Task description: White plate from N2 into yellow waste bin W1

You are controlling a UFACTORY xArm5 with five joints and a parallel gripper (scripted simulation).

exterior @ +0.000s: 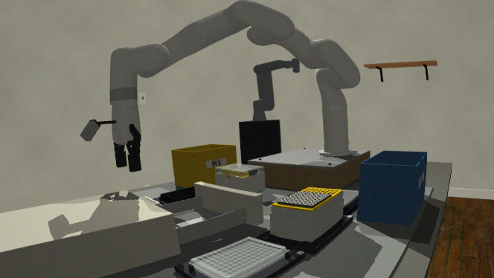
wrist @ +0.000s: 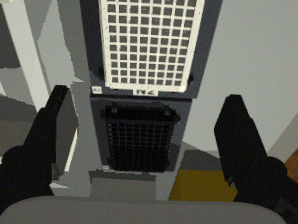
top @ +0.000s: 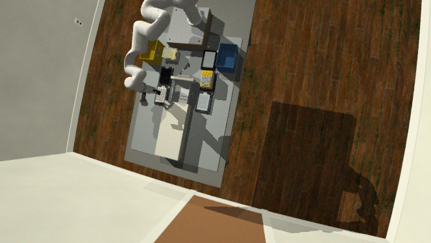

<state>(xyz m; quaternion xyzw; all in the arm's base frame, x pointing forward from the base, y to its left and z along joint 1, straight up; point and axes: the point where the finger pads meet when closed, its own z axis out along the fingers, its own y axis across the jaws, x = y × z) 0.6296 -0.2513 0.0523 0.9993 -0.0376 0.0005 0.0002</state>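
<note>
Right now my hand is 100 mm above the white plate. Also, from my hand: black plate: 170 mm behind, 100 mm below, 20 mm to the left; then drawer: 180 mm to the left, 100 mm below, 10 mm behind; then N2 label: 110 mm below, 70 mm behind, 10 mm to the left.
</note>
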